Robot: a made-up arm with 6 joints. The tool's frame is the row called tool. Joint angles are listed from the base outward.
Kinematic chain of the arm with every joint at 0, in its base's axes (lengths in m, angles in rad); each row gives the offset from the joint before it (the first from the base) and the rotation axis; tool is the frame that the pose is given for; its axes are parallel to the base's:
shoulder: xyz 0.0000 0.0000 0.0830 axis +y
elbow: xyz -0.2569 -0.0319 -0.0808 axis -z
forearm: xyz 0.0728 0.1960 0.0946 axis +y
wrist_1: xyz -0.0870 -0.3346 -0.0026 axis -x
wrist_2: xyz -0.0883 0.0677 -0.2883 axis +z
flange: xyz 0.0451 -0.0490 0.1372 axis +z
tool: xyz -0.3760 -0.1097 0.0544
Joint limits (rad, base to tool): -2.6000..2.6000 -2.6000..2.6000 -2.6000..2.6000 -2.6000..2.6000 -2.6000..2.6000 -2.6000..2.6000
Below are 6 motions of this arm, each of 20 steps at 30 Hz.
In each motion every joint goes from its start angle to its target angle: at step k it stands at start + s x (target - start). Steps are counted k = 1, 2, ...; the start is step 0. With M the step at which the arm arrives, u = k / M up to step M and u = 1 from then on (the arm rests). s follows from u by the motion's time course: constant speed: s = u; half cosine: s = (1 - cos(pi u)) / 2; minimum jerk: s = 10 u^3 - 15 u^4 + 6 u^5.
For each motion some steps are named. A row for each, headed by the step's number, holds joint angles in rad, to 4 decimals.
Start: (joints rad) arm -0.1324 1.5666 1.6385 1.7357 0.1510 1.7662
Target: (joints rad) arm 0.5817 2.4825 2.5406 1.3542 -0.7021 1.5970
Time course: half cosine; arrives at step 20
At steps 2, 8, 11, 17, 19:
2: -0.1149 1.5890 1.6606 1.7264 0.1301 1.7621
8: 0.1143 1.8830 1.9502 1.6039 -0.1437 1.7077
11: 0.2805 2.0962 2.1601 1.5151 -0.3423 1.6684
17: 0.5428 2.4326 2.4914 1.3750 -0.6556 1.6062
19: 0.5773 2.4769 2.5350 1.3565 -0.6968 1.5980

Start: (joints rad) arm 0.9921 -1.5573 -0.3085 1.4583 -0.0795 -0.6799
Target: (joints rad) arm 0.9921 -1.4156 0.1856 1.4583 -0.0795 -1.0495
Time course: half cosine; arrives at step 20
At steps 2, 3, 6, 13, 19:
2: 0.9921 -1.5538 -0.2964 1.4583 -0.0795 -0.6889
3: 0.9921 -1.5496 -0.2816 1.4583 -0.0795 -0.7000
6: 0.9921 -1.5281 -0.2067 1.4583 -0.0795 -0.7561
13: 0.9921 -1.4543 0.0507 1.4583 -0.0795 -0.9486
19: 0.9921 -1.4165 0.1826 1.4583 -0.0795 -1.0472

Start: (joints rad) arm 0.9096 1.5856 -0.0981 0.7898 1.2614 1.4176
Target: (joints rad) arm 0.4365 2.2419 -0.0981 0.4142 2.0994 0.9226
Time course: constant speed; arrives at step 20
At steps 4, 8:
4: 0.8150 1.7169 -0.0981 0.7147 1.4290 1.3186
8: 0.7204 1.8481 -0.0981 0.6396 1.5966 1.2196

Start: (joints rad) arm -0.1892 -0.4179 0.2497 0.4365 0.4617 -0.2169
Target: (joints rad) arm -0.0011 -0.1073 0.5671 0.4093 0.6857 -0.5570
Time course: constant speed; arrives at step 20
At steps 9, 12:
9: -0.1046 -0.2781 0.3925 0.4243 0.5625 -0.3699
12: -0.0763 -0.2315 0.4401 0.4202 0.5961 -0.4210

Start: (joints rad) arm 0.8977 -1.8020 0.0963 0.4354 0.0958 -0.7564
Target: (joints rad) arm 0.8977 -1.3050 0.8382 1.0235 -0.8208 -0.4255
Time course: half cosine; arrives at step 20
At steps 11, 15, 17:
11: 0.8977 -1.5146 0.5253 0.7754 -0.4342 -0.5651
15: 0.8977 -1.3778 0.7296 0.9374 -0.6866 -0.4740
17: 0.8977 -1.3321 0.7978 0.9915 -0.7708 -0.4435

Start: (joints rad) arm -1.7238 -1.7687 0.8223 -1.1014 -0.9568 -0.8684
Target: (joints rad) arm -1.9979 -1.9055 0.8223 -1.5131 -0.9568 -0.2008
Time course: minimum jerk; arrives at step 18
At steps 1, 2, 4, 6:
1: -1.7242 -1.7689 0.8223 -1.1020 -0.9568 -0.8673
2: -1.7270 -1.7703 0.8223 -1.1061 -0.9568 -0.8607
4: -1.7447 -1.7792 0.8223 -1.1329 -0.9568 -0.8174
6: -1.7813 -1.7974 0.8223 -1.1878 -0.9568 -0.7283

